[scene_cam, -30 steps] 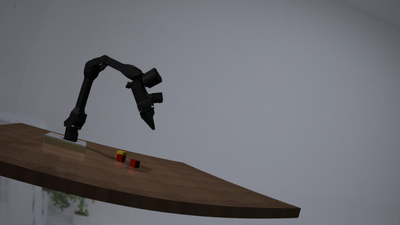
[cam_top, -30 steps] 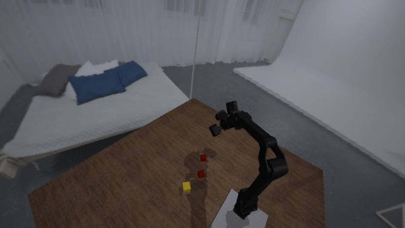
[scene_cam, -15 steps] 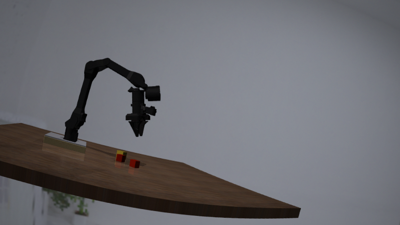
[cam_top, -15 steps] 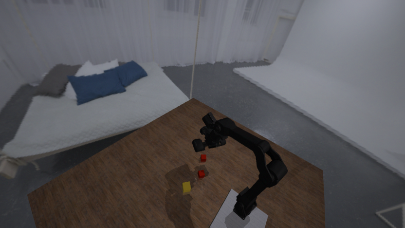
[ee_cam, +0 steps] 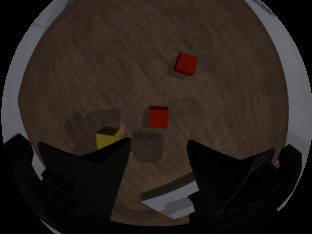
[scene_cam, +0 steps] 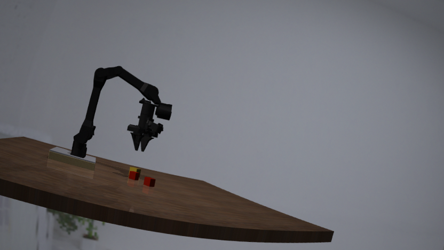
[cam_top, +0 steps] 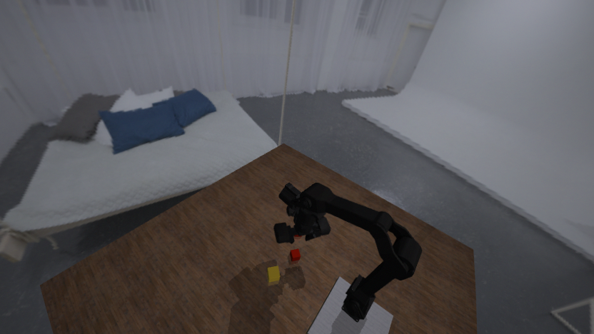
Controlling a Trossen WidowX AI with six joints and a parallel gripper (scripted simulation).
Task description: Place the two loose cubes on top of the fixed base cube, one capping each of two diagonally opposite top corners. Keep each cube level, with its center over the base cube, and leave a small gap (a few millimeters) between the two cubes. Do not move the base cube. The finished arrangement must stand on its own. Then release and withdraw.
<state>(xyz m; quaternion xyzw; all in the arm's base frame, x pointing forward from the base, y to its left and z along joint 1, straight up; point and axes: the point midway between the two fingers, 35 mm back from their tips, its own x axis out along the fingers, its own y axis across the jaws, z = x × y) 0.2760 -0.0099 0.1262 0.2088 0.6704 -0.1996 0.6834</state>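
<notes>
The yellow cube is 11 cm to the left of my gripper tip, 11 cm below it and 1 cm ahead of it.
</notes>
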